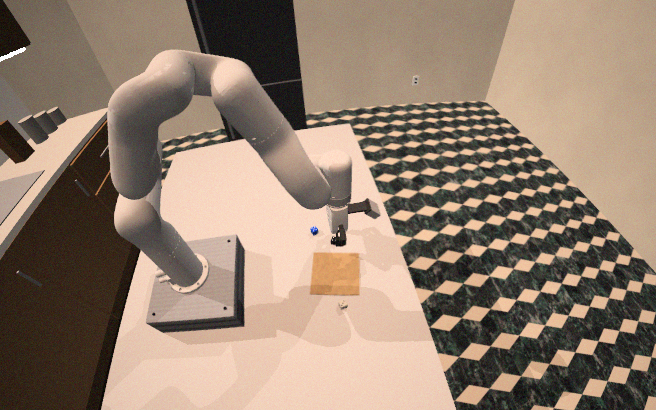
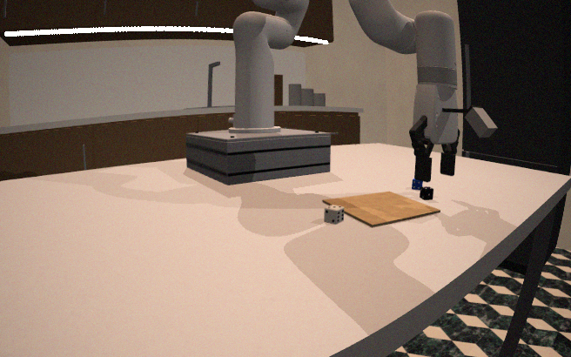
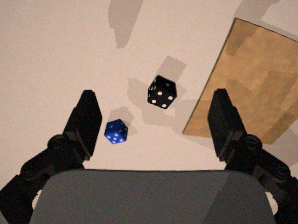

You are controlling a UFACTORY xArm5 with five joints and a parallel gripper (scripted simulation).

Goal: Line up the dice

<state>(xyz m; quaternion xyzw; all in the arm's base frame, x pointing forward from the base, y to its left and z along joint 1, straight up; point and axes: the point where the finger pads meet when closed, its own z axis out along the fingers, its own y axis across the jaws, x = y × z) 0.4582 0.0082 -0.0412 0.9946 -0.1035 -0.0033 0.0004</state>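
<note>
The black die is 4 cm below my hand and 1 cm behind it. Round my hand: blue die 6 cm to the left, 6 cm behind, 4 cm below; then tan mat 11 cm to the right, 5 cm below, 5 cm behind; then white die 21 cm to the right, 7 cm behind, 4 cm below.
</note>
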